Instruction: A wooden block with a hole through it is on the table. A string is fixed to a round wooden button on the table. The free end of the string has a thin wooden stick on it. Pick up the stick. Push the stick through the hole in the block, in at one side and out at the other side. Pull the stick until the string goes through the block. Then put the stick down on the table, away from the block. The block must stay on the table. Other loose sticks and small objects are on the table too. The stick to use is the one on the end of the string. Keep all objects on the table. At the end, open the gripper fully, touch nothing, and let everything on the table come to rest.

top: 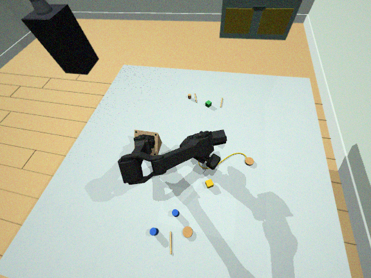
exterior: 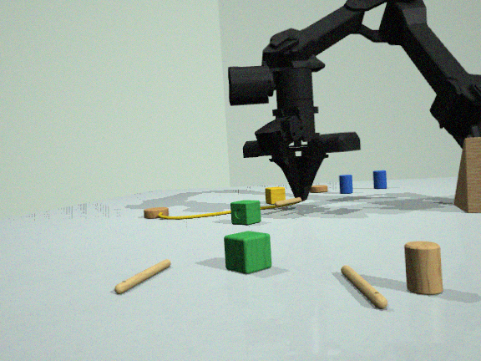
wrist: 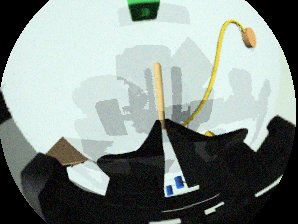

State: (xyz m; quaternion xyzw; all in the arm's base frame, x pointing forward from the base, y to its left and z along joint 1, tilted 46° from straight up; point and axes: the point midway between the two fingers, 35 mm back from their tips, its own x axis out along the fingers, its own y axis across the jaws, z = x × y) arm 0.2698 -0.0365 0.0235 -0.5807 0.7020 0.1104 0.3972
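The yellow cube lies 6 cm ahead of my gripper tip and 10 cm to the right of it. Round my gripper tip: wooden cylinder: 13 cm behind, 42 cm to the left.
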